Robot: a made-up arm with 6 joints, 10 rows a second.
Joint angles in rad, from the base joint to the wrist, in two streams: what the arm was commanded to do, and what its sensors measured. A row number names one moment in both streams.
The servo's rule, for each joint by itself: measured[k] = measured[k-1] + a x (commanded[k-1-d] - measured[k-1]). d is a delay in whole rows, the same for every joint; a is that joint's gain. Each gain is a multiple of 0.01, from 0.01 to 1. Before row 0 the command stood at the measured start. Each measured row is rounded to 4 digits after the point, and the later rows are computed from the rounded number. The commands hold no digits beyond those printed.
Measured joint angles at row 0:
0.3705, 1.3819, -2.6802, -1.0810, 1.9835, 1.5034
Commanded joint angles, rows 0 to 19:
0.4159, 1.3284, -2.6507, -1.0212, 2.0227, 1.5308
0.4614, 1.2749, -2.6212, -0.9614, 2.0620, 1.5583
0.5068, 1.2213, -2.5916, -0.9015, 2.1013, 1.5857
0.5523, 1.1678, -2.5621, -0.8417, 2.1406, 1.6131
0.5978, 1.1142, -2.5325, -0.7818, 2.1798, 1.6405
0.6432, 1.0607, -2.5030, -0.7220, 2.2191, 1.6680
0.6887, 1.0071, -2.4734, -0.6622, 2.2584, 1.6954
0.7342, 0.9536, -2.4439, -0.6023, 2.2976, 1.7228
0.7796, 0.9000, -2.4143, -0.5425, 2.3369, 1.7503
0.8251, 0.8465, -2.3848, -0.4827, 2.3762, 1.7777
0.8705, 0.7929, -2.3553, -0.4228, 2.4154, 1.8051
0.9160, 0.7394, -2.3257, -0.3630, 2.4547, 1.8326
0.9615, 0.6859, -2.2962, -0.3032, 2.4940, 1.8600
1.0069, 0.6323, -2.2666, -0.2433, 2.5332, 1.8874
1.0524, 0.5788, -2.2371, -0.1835, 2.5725, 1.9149
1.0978, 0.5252, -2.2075, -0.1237, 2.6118, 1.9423
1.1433, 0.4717, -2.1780, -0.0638, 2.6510, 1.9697
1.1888, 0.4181, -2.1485, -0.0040, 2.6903, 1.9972
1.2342, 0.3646, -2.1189, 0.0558, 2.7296, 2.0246
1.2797, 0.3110, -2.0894, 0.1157, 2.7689, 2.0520
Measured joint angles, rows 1 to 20:
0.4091, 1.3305, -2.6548, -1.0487, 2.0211, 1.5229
0.4536, 1.2771, -2.6259, -1.0016, 2.0604, 1.5480
0.4988, 1.2235, -2.5964, -0.9475, 2.0997, 1.5748
0.5443, 1.1700, -2.5669, -0.8904, 2.1390, 1.6020
0.5898, 1.1164, -2.5373, -0.8318, 2.1782, 1.6293
0.6352, 1.0629, -2.5078, -0.7725, 2.2175, 1.6568
0.6807, 1.0093, -2.4782, -0.7129, 2.2568, 1.6842
0.7262, 0.9558, -2.4487, -0.6532, 2.2960, 1.7116
0.7716, 0.9022, -2.4191, -0.5934, 2.3353, 1.7391
0.8171, 0.8487, -2.3896, -0.5336, 2.3746, 1.7665
0.8625, 0.7951, -2.3601, -0.4738, 2.4138, 1.7939
0.9080, 0.7416, -2.3305, -0.4140, 2.4531, 1.8214
0.9535, 0.6881, -2.3010, -0.3542, 2.4924, 1.8488
0.9989, 0.6345, -2.2714, -0.2943, 2.5316, 1.8762
1.0444, 0.5810, -2.2419, -0.2345, 2.5709, 1.9037
1.0898, 0.5274, -2.2123, -0.1747, 2.6102, 1.9311
1.1353, 0.4739, -2.1828, -0.1148, 2.6494, 1.9585
1.1808, 0.4203, -2.1533, -0.0550, 2.6887, 1.9860
1.2262, 0.3668, -2.1237, 0.0048, 2.7280, 2.0134
1.2717, 0.3132, -2.0942, 0.0647, 2.7673, 2.0408
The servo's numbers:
d 0
a 0.85 0.96 0.86 0.54 0.96 0.71

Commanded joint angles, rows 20 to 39:
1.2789, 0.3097, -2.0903, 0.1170, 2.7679, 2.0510
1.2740, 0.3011, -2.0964, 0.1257, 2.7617, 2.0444
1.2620, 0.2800, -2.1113, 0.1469, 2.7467, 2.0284
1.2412, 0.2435, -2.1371, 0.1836, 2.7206, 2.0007
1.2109, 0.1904, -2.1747, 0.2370, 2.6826, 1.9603
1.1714, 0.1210, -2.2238, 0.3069, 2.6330, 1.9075
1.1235, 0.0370, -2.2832, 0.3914, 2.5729, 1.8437
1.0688, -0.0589, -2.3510, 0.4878, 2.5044, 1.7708
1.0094, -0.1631, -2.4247, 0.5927, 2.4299, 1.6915
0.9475, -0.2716, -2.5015, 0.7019, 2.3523, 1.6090
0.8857, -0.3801, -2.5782, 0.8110, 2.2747, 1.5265
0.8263, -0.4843, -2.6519, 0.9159, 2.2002, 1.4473
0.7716, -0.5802, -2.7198, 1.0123, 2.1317, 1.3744
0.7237, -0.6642, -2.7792, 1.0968, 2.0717, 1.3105
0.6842, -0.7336, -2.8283, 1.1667, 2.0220, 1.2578
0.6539, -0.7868, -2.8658, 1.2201, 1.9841, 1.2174
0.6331, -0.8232, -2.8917, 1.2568, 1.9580, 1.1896
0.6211, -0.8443, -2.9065, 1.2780, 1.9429, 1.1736
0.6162, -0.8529, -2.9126, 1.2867, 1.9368, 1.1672
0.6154, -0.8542, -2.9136, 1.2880, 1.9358, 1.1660
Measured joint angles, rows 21 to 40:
1.2778, 0.3098, -2.0908, 0.0929, 2.7679, 2.0480
1.2746, 0.3014, -2.0956, 0.1106, 2.7619, 2.0454
1.2639, 0.2809, -2.1091, 0.1302, 2.7473, 2.0333
1.2446, 0.2450, -2.1332, 0.1590, 2.7217, 2.0102
1.2160, 0.1926, -2.1689, 0.2011, 2.6842, 1.9748
1.1781, 0.1239, -2.2161, 0.2582, 2.6350, 1.9270
1.1317, 0.0405, -2.2738, 0.3301, 2.5754, 1.8679
1.0782, -0.0549, -2.3402, 0.4153, 2.5072, 1.7990
1.0197, -0.1588, -2.4129, 0.5111, 2.4330, 1.7227
0.9583, -0.2671, -2.4891, 0.6141, 2.3555, 1.6420
0.8966, -0.3756, -2.5657, 0.7204, 2.2779, 1.5600
0.8368, -0.4800, -2.6398, 0.8260, 2.2033, 1.4800
0.7814, -0.5762, -2.7086, 0.9266, 2.1346, 1.4050
0.7324, -0.6607, -2.7693, 1.0185, 2.0742, 1.3379
0.6914, -0.7307, -2.8200, 1.0985, 2.0241, 1.2810
0.6595, -0.7846, -2.8594, 1.1642, 1.9857, 1.2358
0.6371, -0.8217, -2.8872, 1.2142, 1.9591, 1.2030
0.6235, -0.8434, -2.9038, 1.2487, 1.9435, 1.1821
0.6173, -0.8525, -2.9114, 1.2692, 1.9371, 1.1715
0.6157, -0.8541, -2.9133, 1.2794, 1.9359, 1.1676

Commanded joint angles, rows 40 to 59:
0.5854, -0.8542, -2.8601, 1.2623, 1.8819, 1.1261
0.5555, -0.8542, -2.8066, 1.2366, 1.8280, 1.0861
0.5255, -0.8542, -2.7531, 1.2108, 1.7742, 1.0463
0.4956, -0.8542, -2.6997, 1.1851, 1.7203, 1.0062
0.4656, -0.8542, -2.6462, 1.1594, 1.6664, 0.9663
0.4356, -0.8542, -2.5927, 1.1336, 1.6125, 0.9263
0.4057, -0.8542, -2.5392, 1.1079, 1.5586, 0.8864
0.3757, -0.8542, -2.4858, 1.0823, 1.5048, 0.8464
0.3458, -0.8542, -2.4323, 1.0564, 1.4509, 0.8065
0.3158, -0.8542, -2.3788, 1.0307, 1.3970, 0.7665
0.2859, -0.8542, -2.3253, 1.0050, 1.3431, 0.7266
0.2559, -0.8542, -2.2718, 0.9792, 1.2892, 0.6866
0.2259, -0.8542, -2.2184, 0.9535, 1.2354, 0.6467
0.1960, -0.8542, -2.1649, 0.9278, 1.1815, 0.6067
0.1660, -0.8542, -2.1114, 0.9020, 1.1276, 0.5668
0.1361, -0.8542, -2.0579, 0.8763, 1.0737, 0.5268
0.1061, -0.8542, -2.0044, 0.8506, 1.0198, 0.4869
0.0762, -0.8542, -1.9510, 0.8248, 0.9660, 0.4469
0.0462, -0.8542, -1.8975, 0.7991, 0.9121, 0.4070
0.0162, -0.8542, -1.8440, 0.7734, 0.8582, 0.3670
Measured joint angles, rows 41 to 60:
0.5899, -0.8542, -2.8675, 1.2702, 1.8841, 1.1381
0.5607, -0.8542, -2.8151, 1.2521, 1.8302, 1.1012
0.5308, -0.8542, -2.7618, 1.2298, 1.7764, 1.0622
0.5009, -0.8542, -2.7084, 1.2057, 1.7225, 1.0224
0.4709, -0.8542, -2.6549, 1.1807, 1.6686, 0.9826
0.4409, -0.8542, -2.6014, 1.1553, 1.6147, 0.9426
0.4110, -0.8542, -2.5479, 1.1297, 1.5608, 0.9027
0.3810, -0.8542, -2.4945, 1.1041, 1.5070, 0.8627
0.3511, -0.8542, -2.4410, 1.0783, 1.4531, 0.8228
0.3211, -0.8542, -2.3875, 1.0526, 1.3992, 0.7828
0.2912, -0.8542, -2.3340, 1.0269, 1.3453, 0.7429
0.2612, -0.8542, -2.2805, 1.0011, 1.2914, 0.7029
0.2312, -0.8542, -2.2271, 0.9754, 1.2376, 0.6630
0.2013, -0.8542, -2.1736, 0.9497, 1.1837, 0.6230
0.1713, -0.8542, -2.1201, 0.9239, 1.1298, 0.5831
0.1414, -0.8542, -2.0666, 0.8982, 1.0759, 0.5431
0.1114, -0.8542, -2.0131, 0.8725, 1.0220, 0.5032
0.0815, -0.8542, -1.9597, 0.8467, 0.9682, 0.4632
0.0515, -0.8542, -1.9062, 0.8210, 0.9143, 0.4233
0.0215, -0.8542, -1.8527, 0.7953, 0.8604, 0.3833

